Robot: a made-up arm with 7 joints. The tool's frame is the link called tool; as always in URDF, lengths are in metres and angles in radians.
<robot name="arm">
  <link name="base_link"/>
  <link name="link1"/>
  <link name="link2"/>
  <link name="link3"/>
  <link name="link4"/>
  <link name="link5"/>
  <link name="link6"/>
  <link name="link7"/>
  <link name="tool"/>
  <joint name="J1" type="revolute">
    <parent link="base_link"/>
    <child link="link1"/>
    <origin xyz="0 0 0.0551" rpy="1.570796 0 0"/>
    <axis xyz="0 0 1"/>
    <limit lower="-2.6" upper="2.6" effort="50" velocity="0.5"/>
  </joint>
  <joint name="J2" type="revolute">
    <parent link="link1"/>
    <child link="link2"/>
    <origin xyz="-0.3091 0.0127 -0.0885" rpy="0 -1.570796 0"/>
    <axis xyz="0 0 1"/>
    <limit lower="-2.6" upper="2.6" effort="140" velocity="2.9"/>
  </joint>
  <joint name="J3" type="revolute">
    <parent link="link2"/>
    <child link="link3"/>
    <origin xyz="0.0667 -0.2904 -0.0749" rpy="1.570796 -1.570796 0"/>
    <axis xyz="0 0 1"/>
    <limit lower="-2.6" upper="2.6" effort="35" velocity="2.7"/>
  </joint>
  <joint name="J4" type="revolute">
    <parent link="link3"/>
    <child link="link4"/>
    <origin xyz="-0.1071 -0.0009 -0.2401" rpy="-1.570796 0 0"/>
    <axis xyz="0 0 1"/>
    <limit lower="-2.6" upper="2.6" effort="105" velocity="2.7"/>
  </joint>
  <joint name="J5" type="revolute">
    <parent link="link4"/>
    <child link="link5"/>
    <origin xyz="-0.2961 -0.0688 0.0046" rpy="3.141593 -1.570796 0"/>
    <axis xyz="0 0 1"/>
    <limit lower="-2.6" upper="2.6" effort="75" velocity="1.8"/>
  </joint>
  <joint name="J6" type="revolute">
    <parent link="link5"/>
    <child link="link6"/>
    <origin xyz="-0.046 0.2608 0.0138" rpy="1.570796 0 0"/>
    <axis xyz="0 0 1"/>
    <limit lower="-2.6" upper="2.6" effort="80" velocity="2.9"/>
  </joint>
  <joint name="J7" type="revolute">
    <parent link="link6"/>
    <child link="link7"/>
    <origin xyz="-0.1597 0.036 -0.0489" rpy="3.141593 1.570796 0"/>
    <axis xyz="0 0 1"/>
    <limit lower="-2.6" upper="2.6" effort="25" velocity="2.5"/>
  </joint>
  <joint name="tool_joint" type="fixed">
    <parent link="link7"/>
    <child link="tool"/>
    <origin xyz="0.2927 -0.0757 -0.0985" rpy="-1.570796 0 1.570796"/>
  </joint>
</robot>
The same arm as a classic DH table. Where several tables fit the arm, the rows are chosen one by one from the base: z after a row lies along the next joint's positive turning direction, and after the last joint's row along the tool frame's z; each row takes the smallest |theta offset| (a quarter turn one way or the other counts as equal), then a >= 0, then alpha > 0; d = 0 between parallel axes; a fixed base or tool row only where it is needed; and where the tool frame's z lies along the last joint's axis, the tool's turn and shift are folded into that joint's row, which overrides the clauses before.
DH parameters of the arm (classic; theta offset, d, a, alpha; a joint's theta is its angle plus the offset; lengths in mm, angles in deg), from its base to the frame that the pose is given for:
base (fixed): 0 55.1 0 90
J1: 90 -88.5 12.7 -90
J2: -90 234.2 66.7 90
J3: -90 50.3 107.1 90
J4: 90 3.7 68.8 -90
J5: 90 -282.3 46 -90
J6: -90 -309.7 36 -90
J7: 0 61.2 75.7 90
tool (fixed): -180 -292.7 0 0
Joint limits (deg, base to tool): -148.97..148.97 -148.97..148.97 -148.97..148.97 -148.97..148.97 -148.97..148.97 -148.97..148.97 -148.97..148.97

